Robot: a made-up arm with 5 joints. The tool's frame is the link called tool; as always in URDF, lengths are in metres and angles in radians.
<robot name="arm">
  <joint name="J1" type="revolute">
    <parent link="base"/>
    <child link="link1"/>
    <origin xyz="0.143 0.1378 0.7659"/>
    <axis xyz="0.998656 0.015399 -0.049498"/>
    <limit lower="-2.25" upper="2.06"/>
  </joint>
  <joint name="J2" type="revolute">
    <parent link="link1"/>
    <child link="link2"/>
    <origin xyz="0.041 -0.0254 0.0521"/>
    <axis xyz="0 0 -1"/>
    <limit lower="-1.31" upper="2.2"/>
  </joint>
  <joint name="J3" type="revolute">
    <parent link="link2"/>
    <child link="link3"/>
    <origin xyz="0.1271 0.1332 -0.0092"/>
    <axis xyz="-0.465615 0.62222 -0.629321"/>
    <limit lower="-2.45" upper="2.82"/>
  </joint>
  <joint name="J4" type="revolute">
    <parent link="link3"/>
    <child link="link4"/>
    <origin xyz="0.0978 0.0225 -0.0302"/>
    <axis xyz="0 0 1"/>
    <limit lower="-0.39" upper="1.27"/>
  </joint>
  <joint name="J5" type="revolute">
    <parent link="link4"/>
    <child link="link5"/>
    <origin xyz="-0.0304 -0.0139 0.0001"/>
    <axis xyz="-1 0 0"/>
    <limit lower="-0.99" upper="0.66"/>
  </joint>
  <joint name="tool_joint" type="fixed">
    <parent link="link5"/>
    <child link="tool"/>
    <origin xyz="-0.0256 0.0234 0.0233" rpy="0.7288 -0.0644 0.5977"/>
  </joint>
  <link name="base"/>
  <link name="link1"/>
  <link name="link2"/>
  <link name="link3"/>
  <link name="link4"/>
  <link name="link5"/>
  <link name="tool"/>
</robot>
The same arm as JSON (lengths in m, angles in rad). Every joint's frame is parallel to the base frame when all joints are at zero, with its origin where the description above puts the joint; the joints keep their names.
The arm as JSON. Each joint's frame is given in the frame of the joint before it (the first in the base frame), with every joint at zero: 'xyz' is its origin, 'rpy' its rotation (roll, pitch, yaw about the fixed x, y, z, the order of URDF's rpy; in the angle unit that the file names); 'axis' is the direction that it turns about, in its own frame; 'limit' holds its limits. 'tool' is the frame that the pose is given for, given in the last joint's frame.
{
  "units": {
    "length": "m",
    "angle": "rad"
  },
  "joints": [
    {
      "name": "J1",
      "type": "revolute",
      "origin": {
        "xyz": [
          0.143,
          0.1378,
          0.7659
        ],
        "rpy": [
          0.0,
          0.0,
          0.0
        ]
      },
      "axis": [
        0.998656,
        0.015399,
        -0.049498
      ],
      "limit": {
        "lower": -2.25,
        "upper": 2.06
      }
    },
    {
      "name": "J2",
      "type": "revolute",
      "origin": {
        "xyz": [
          0.041,
          -0.0254,
          0.0521
        ],
        "rpy": [
          0.0,
          0.0,
          0.0
        ]
      },
      "axis": [
        0.0,
        0.0,
        -1.0
      ],
      "limit": {
        "lower": -1.31,
        "upper": 2.2
      }
    },
    {
      "name": "J3",
      "type": "revolute",
      "origin": {
        "xyz": [
          0.1271,
          0.1332,
          -0.0092
        ],
        "rpy": [
          0.0,
          0.0,
          0.0
        ]
      },
      "axis": [
        -0.465615,
        0.62222,
        -0.629321
      ],
      "limit": {
        "lower": -2.45,
        "upper": 2.82
      }
    },
    {
      "name": "J4",
      "type": "revolute",
      "origin": {
        "xyz": [
          0.0978,
          0.0225,
          -0.0302
        ],
        "rpy": [
          0.0,
          0.0,
          0.0
        ]
      },
      "axis": [
        0.0,
        0.0,
        1.0
      ],
      "limit": {
        "lower": -0.39,
        "upper": 1.27
      }
    },
    {
      "name": "J5",
      "type": "revolute",
      "origin": {
        "xyz": [
          -0.0304,
          -0.0139,
          0.0001
        ],
        "rpy": [
          0.0,
          0.0,
          0.0
        ]
      },
      "axis": [
        -1.0,
        0.0,
        0.0
      ],
      "limit": {
        "lower": -0.99,
        "upper": 0.66
      }
    }
  ],
  "tool": {
    "origin": {
      "xyz": [
        -0.0256,
        0.0234,
        0.0233
      ],
      "rpy": [
        0.7288,
        -0.0644,
        0.5977
      ]
    }
  }
}

